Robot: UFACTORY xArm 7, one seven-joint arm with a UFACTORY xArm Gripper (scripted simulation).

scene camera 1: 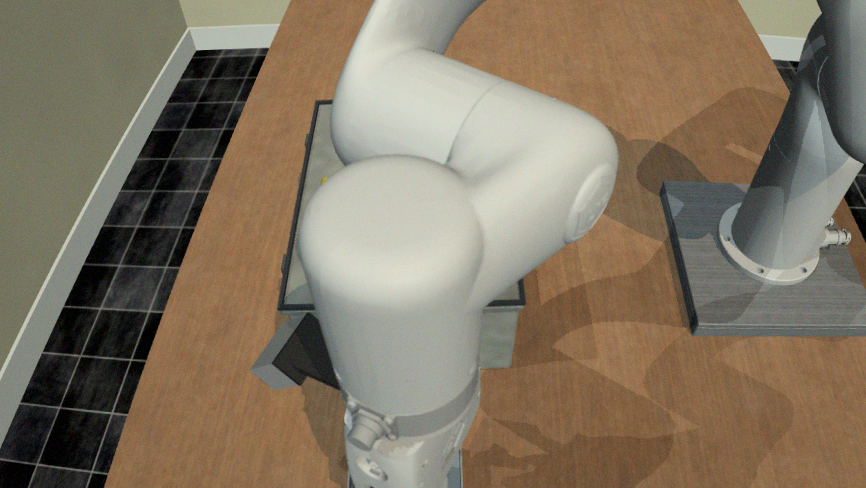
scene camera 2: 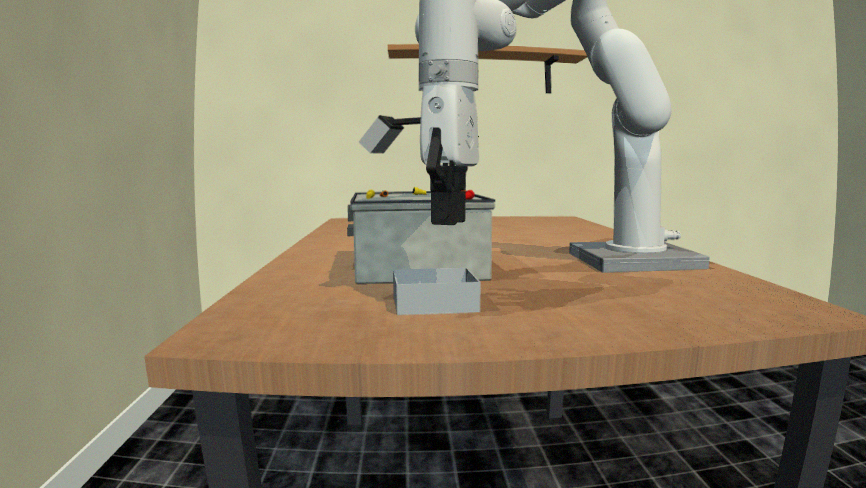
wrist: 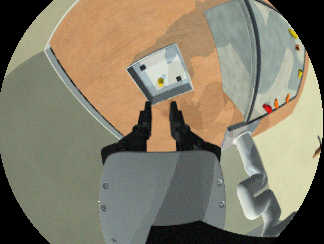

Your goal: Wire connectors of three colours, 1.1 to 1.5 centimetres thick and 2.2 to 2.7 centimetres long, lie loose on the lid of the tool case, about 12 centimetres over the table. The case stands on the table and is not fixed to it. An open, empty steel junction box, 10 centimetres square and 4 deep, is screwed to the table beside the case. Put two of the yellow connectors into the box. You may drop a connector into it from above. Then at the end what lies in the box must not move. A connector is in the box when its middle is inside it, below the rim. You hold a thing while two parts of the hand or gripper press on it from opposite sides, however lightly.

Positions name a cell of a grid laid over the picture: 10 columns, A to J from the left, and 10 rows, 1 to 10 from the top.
Note:
In view: my gripper (scene camera 2: F5) and a grey tool case (scene camera 2: E5).
The grey tool case shows as well in scene camera 1 (scene camera 1: D4). My gripper shows as well in the wrist view (wrist: E5).

